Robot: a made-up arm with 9 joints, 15 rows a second.
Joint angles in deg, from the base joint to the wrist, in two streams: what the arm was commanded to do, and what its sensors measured. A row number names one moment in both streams.
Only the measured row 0 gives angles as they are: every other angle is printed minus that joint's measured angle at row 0.
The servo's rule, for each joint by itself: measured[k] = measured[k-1] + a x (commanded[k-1-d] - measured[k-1]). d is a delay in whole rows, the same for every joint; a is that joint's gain. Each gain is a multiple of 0.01, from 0.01 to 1. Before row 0 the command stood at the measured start. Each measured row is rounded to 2 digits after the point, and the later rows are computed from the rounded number. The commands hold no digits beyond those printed.
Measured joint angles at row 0:
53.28, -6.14, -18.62, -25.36, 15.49, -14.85, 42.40, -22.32, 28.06
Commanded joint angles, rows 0 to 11:
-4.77, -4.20, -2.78, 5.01, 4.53, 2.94, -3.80, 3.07, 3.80
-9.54, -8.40, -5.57, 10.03, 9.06, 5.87, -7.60, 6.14, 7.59
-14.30, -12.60, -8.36, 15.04, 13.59, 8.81, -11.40, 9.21, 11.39
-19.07, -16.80, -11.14, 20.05, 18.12, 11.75, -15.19, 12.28, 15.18
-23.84, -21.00, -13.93, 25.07, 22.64, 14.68, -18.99, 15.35, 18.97
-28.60, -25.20, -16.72, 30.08, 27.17, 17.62, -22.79, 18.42, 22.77
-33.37, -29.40, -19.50, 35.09, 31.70, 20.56, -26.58, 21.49, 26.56
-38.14, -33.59, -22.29, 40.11, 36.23, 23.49, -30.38, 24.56, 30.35
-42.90, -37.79, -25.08, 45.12, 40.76, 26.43, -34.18, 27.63, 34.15
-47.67, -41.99, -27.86, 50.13, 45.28, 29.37, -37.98, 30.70, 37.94
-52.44, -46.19, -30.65, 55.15, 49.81, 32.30, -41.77, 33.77, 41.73
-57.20, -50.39, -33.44, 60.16, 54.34, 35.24, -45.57, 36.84, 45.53
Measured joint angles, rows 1 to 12:
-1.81, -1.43, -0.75, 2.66, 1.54, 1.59, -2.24, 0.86, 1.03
-4.75, -3.80, -2.05, 6.57, 4.10, 3.90, -5.40, 2.34, 2.80
-8.38, -6.79, -3.75, 11.06, 7.33, 6.55, -8.94, 4.26, 5.12
-12.44, -10.19, -5.75, 15.82, 11.00, 9.36, -12.63, 6.51, 7.84
-16.77, -13.87, -7.96, 20.72, 14.96, 12.23, -16.38, 8.99, 10.85
-21.27, -17.72, -10.33, 25.68, 19.11, 15.14, -20.16, 11.63, 14.07
-25.87, -21.69, -12.81, 30.67, 23.39, 18.07, -23.95, 14.39, 17.44
-30.53, -25.74, -15.37, 35.67, 27.76, 21.00, -27.74, 17.24, 20.93
-35.23, -29.84, -17.99, 40.68, 32.18, 23.93, -31.54, 20.15, 24.50
-39.96, -33.97, -20.65, 45.69, 36.63, 26.87, -35.34, 23.10, 28.13
-44.70, -38.12, -23.35, 50.70, 41.11, 29.80, -39.13, 26.09, 31.80
-49.45, -42.29, -26.07, 55.71, 45.61, 32.74, -42.93, 29.10, 35.51
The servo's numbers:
d 0
a 0.38 0.34 0.27 0.53 0.34 0.54 0.59 0.28 0.27

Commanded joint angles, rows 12 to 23:
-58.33, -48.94, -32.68, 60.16, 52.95, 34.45, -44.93, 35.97, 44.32
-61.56, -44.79, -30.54, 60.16, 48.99, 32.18, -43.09, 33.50, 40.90
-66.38, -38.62, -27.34, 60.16, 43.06, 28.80, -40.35, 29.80, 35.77
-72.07, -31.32, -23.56, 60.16, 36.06, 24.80, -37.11, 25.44, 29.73
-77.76, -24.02, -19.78, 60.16, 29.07, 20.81, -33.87, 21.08, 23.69
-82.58, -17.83, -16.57, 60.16, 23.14, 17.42, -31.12, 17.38, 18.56
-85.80, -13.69, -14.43, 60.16, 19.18, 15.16, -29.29, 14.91, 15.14
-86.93, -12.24, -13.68, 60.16, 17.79, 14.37, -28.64, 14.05, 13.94
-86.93, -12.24, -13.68, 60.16, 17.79, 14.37, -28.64, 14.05, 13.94
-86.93, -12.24, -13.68, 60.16, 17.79, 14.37, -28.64, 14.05, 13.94
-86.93, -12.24, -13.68, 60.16, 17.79, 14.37, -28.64, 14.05, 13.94
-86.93, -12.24, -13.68, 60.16, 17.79, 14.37, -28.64, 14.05, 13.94
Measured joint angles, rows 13 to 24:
-52.82, -44.55, -27.85, 58.07, 48.11, 33.66, -44.11, 31.02, 37.89
-56.14, -44.63, -28.58, 59.18, 48.41, 32.86, -43.51, 31.71, 38.70
-60.03, -42.59, -28.25, 59.70, 46.59, 30.67, -41.65, 31.18, 37.91
-64.61, -38.76, -26.98, 59.94, 43.01, 27.50, -38.97, 29.57, 35.70
-69.61, -33.75, -25.04, 60.06, 38.27, 23.89, -35.96, 27.19, 32.46
-74.54, -28.34, -22.75, 60.11, 33.13, 20.40, -33.10, 24.44, 28.71
-78.82, -23.36, -20.50, 60.14, 28.39, 17.57, -30.85, 21.77, 25.05
-81.90, -19.58, -18.66, 60.15, 24.79, 15.84, -29.55, 19.61, 22.05
-83.81, -17.08, -17.32, 60.16, 22.41, 15.05, -29.01, 18.05, 19.86
-85.00, -15.43, -16.34, 60.16, 20.84, 14.68, -28.79, 16.93, 18.26
-85.73, -14.35, -15.62, 60.16, 19.80, 14.51, -28.70, 16.12, 17.09
-86.19, -13.63, -15.10, 60.16, 19.12, 14.43, -28.66, 15.54, 16.24

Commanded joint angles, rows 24 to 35:
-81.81, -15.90, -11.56, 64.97, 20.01, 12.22, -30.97, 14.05, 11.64
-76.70, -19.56, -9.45, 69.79, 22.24, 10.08, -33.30, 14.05, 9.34
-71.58, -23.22, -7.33, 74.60, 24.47, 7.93, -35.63, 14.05, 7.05
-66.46, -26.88, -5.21, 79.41, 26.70, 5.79, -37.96, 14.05, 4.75
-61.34, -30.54, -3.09, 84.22, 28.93, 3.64, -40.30, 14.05, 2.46
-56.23, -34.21, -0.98, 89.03, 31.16, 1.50, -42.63, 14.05, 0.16
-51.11, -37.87, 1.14, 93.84, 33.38, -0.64, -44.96, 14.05, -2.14
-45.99, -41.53, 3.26, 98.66, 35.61, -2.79, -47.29, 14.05, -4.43
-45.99, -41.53, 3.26, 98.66, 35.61, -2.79, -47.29, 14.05, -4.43
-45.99, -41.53, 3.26, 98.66, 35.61, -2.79, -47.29, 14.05, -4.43
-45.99, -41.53, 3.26, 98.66, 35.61, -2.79, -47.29, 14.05, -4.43
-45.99, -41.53, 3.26, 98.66, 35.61, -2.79, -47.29, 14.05, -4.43
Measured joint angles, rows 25 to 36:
-84.53, -14.40, -14.14, 62.71, 19.42, 13.24, -30.02, 15.12, 15.00
-81.55, -16.15, -12.87, 66.46, 20.38, 11.53, -31.96, 14.82, 13.47
-77.76, -18.55, -11.37, 70.77, 21.77, 9.59, -34.13, 14.60, 11.74
-73.47, -21.38, -9.71, 75.35, 23.45, 7.54, -36.39, 14.45, 9.85
-68.86, -24.49, -7.92, 80.05, 25.31, 5.43, -38.70, 14.34, 7.85
-64.06, -27.79, -6.05, 84.81, 27.30, 3.31, -41.02, 14.26, 5.77
-59.14, -31.22, -4.11, 89.60, 29.37, 1.18, -43.34, 14.20, 3.63
-54.14, -34.73, -2.12, 94.40, 31.49, -0.96, -45.67, 14.16, 1.45
-51.04, -37.04, -0.67, 96.66, 32.89, -1.95, -46.63, 14.13, -0.14
-49.12, -38.57, 0.39, 97.72, 33.81, -2.40, -47.02, 14.11, -1.30
-47.93, -39.58, 1.16, 98.22, 34.42, -2.61, -47.18, 14.09, -2.15
-47.19, -40.24, 1.73, 98.45, 34.82, -2.71, -47.24, 14.08, -2.77

